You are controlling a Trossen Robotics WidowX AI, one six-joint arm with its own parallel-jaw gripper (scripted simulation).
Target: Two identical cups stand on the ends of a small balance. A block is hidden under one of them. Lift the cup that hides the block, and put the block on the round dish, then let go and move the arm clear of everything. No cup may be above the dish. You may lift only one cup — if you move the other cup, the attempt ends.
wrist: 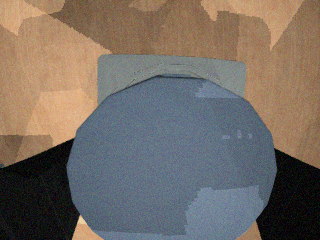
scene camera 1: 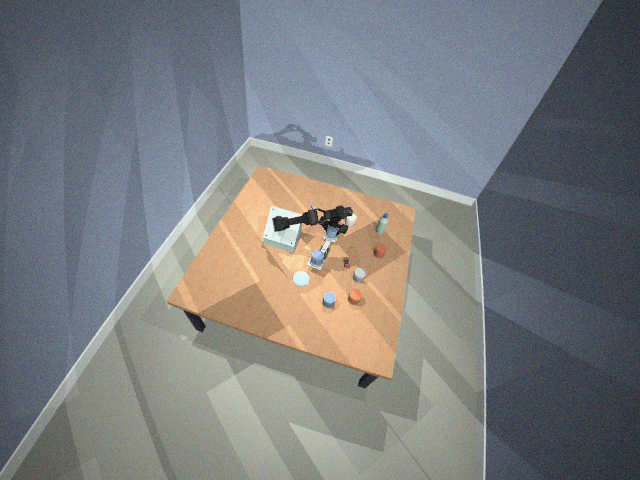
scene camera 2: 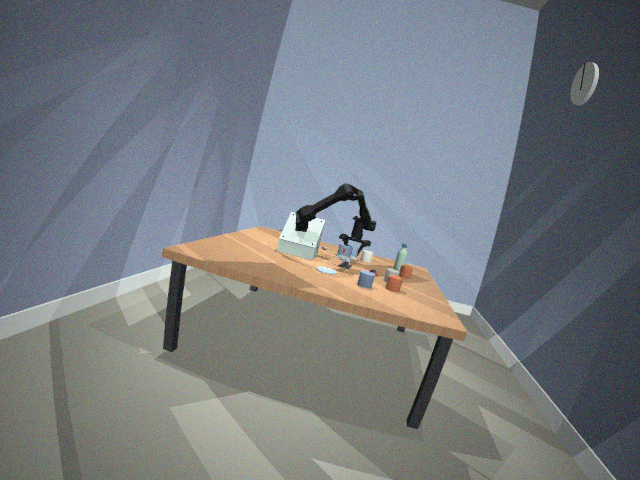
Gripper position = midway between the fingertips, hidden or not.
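Note:
I can see my gripper point(wrist: 169, 141), and there's a balance point(wrist: 114, 72) as well.

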